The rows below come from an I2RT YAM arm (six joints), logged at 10 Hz.
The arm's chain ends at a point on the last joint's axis. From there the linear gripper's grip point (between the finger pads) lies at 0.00 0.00 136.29 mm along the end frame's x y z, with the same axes.
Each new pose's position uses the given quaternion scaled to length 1; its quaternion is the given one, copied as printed.
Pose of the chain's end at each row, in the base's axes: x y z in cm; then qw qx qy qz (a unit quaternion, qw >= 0):
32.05, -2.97, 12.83, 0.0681, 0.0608, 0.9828, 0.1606
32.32, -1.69, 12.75, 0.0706, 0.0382, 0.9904, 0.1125
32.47, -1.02, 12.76, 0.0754, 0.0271, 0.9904, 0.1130
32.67, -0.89, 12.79, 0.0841, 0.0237, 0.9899, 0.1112
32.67, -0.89, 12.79, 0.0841, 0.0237, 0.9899, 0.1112
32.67, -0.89, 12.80, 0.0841, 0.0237, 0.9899, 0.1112
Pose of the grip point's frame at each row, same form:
34.14, 1.22, 0.03, 0.0681, 0.0608, 0.9828, 0.1606
34.34, 1.27, -0.40, 0.0706, 0.0382, 0.9904, 0.1125
34.59, 1.97, -0.37, 0.0754, 0.0271, 0.9904, 0.1130
35.01, 2.06, -0.31, 0.0841, 0.0237, 0.9899, 0.1112
35.01, 2.06, -0.31, 0.0841, 0.0237, 0.9899, 0.1112
35.01, 2.06, -0.30, 0.0841, 0.0237, 0.9899, 0.1112

